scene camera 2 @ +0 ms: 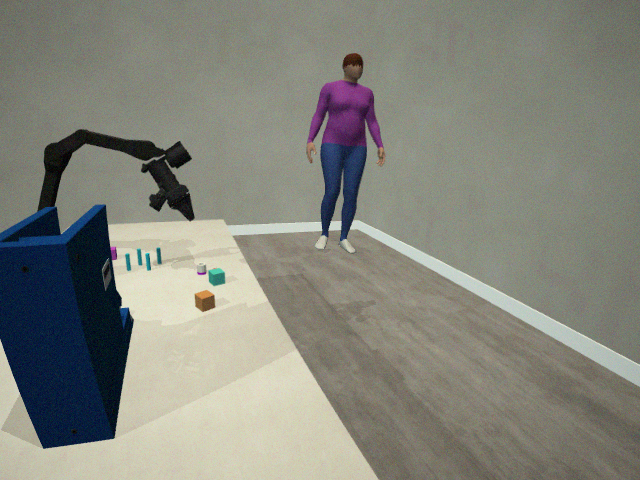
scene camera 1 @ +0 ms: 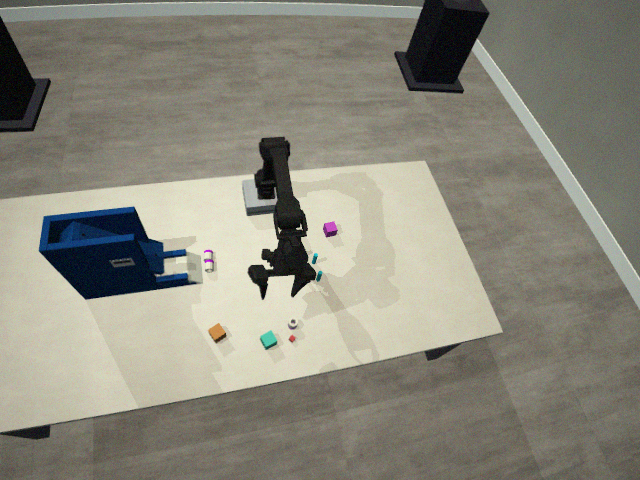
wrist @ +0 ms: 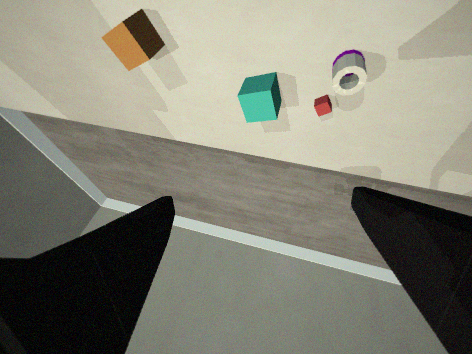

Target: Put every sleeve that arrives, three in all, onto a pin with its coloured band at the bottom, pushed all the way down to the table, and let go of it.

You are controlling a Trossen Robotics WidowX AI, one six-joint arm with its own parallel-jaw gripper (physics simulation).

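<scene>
One white sleeve (scene camera 1: 296, 323) (scene camera 2: 201, 267) (wrist: 349, 64) stands upright near the table's front edge, its purple band at the bottom. Two more sleeves (scene camera 1: 208, 255) (scene camera 1: 208, 267) lie on their sides, end to end, by the blue dispenser's outlet. Several thin teal pins (scene camera 2: 128, 261) (scene camera 2: 139, 256) (scene camera 2: 147, 261) (scene camera 2: 158, 255) stand bare. In scene camera 1 two pins (scene camera 1: 314, 258) (scene camera 1: 318, 275) show beside the gripper; others are hidden by the arm. My gripper (scene camera 1: 278, 297) (scene camera 2: 191, 219) (wrist: 261, 200) is open and empty, high above the table, tilted towards its front edge.
The tall blue dispenser (scene camera 1: 103, 273) (scene camera 2: 36, 310) stands at the left. A teal cube (scene camera 1: 268, 339) (scene camera 2: 216, 276) (wrist: 260, 102) and small red cube (scene camera 1: 292, 338) (wrist: 323, 105) are beside the upright sleeve. An orange cube (scene camera 1: 217, 332) (scene camera 2: 204, 300) (wrist: 125, 45) lies farther left. A magenta cube (scene camera 1: 329, 228) lies behind the pins.
</scene>
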